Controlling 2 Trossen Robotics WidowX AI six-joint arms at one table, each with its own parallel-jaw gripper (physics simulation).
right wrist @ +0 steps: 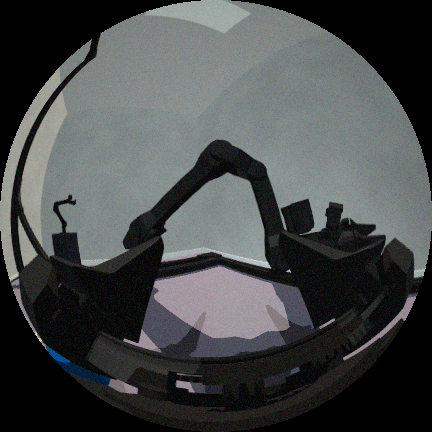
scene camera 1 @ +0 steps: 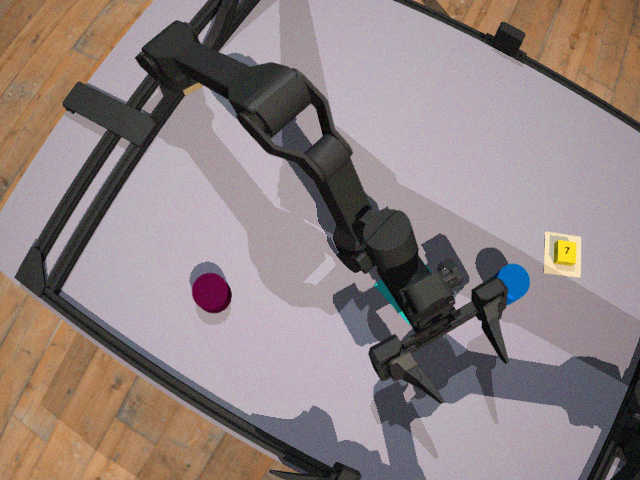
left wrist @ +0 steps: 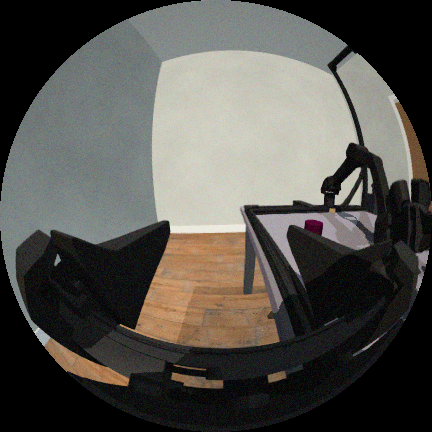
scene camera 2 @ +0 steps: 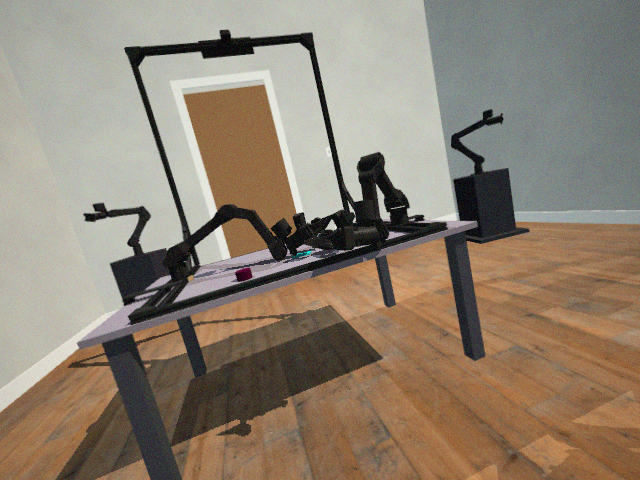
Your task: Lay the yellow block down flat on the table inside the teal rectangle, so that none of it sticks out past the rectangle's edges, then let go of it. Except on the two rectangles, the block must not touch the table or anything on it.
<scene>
My left gripper is open and holds nothing. My right gripper is open, holding nothing. Also in view: a blue cylinder. A maroon cylinder rests on the table.
</scene>
